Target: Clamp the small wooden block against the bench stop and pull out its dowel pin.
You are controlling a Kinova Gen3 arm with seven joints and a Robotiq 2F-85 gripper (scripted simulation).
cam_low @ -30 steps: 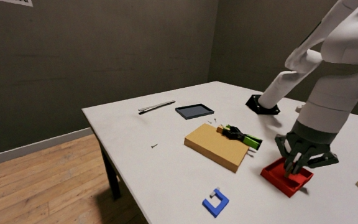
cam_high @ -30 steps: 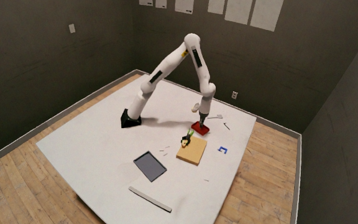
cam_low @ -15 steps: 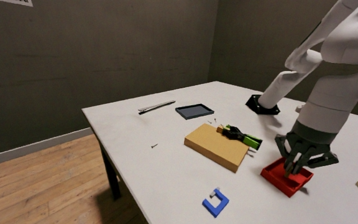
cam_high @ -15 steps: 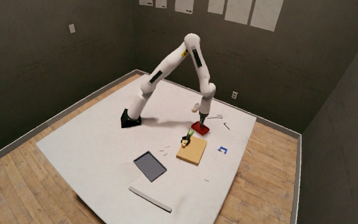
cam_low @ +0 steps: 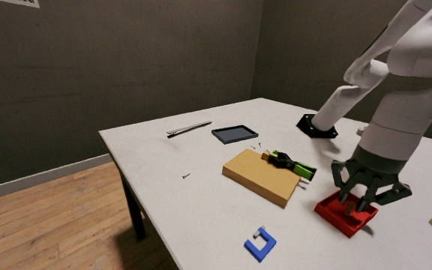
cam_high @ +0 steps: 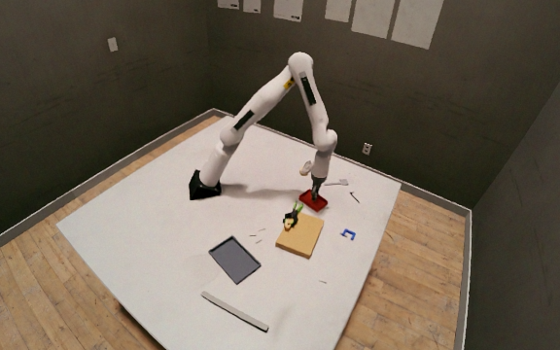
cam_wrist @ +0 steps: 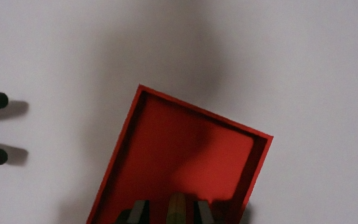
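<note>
Now: hand 3 cm above the dowel pin. From my hand the other things lie so: grey tray 1 cm behind, 49 cm to the right, 4 cm below; then red tray 4 cm below; then small wooden block 4 cm ahead, 23 cm to the right, 1 cm below.
</note>
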